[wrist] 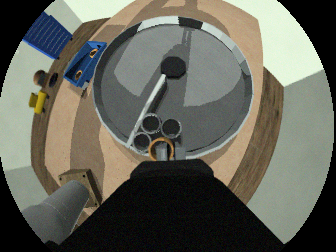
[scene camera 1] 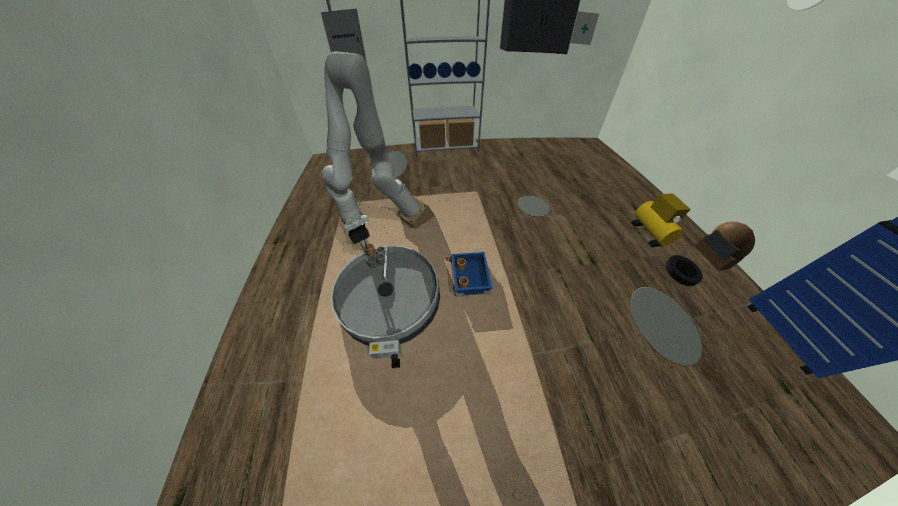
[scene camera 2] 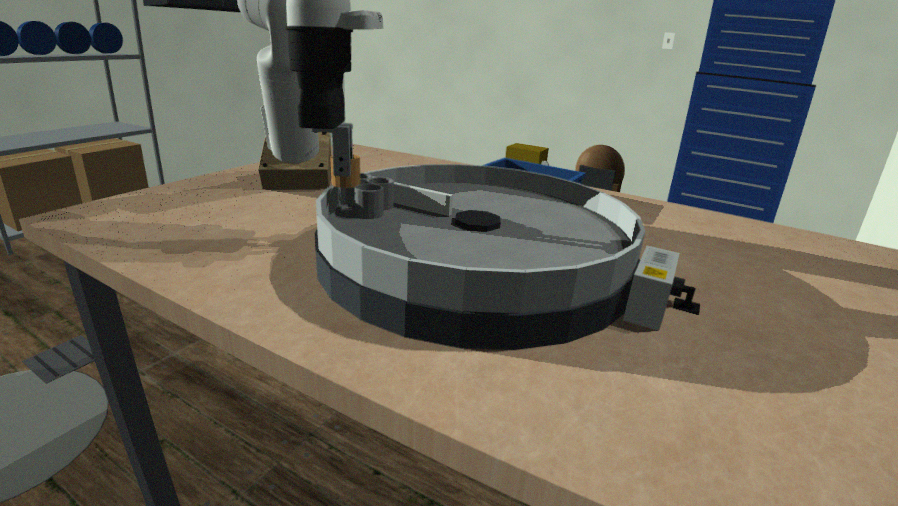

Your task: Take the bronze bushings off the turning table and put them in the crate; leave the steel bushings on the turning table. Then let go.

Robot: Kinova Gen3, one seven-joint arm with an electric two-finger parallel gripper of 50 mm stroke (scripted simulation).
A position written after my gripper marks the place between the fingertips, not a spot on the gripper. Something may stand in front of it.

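Observation:
My gripper [scene camera 2: 343,174] is visible, also in the wrist view [wrist: 171,148]. A blue crate [scene camera 1: 476,269] appears in scene camera 2 [scene camera 2: 571,175] and in the wrist view [wrist: 80,61] too. A grey turning table [scene camera 1: 409,291] is visible as well.

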